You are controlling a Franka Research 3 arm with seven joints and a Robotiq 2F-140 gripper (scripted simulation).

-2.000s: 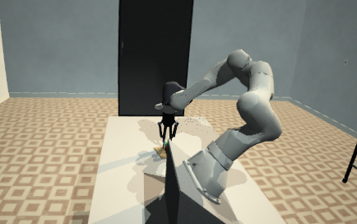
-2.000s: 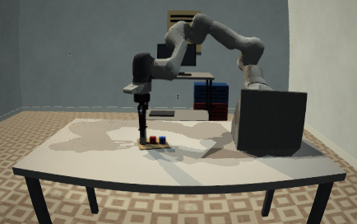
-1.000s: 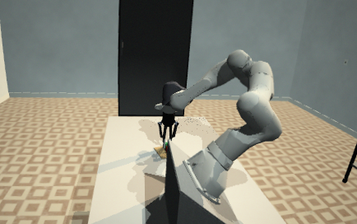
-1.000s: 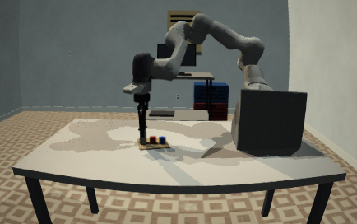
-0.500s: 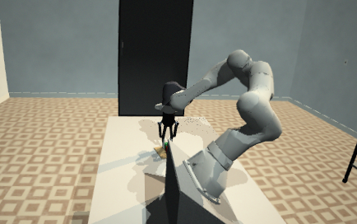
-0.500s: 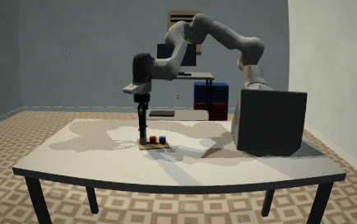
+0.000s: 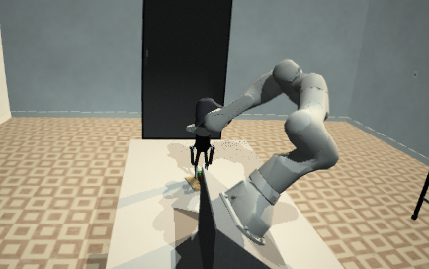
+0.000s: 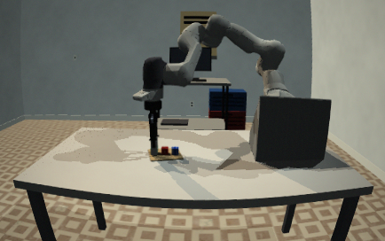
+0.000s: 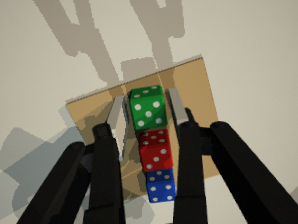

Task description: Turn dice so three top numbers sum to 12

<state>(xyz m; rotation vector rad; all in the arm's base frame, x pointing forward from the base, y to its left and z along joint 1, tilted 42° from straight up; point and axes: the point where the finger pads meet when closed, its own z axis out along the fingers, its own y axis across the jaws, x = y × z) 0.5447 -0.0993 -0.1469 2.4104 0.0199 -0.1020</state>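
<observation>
Right now my hand is 2 cm above the green die. The rest, counted from my hand: blue die (9 cm behind, 2 cm below); then red die (5 cm behind, 2 cm below); then tan mat (5 cm behind, 4 cm below).
</observation>
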